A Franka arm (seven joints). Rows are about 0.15 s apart.
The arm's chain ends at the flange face. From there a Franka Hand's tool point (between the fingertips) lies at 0.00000 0.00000 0.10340 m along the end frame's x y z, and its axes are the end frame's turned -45 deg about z.
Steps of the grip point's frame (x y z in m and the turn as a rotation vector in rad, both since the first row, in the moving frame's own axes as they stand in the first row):
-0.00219 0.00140 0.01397 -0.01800 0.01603 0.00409
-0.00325 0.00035 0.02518 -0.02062 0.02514 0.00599
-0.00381 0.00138 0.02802 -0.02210 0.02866 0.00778
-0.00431 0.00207 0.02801 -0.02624 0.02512 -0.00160
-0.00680 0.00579 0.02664 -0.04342 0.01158 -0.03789
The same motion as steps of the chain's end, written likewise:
-0.00305 0.00239 0.01400 -0.00139 0.02406 0.00409
-0.00540 0.00287 0.02523 0.00320 0.03236 0.00599
-0.00543 0.00413 0.02809 0.00464 0.03589 0.00778
-0.00534 0.00443 0.02808 -0.00079 0.03632 -0.00160
-0.00478 0.00665 0.02674 -0.02251 0.03889 -0.03789

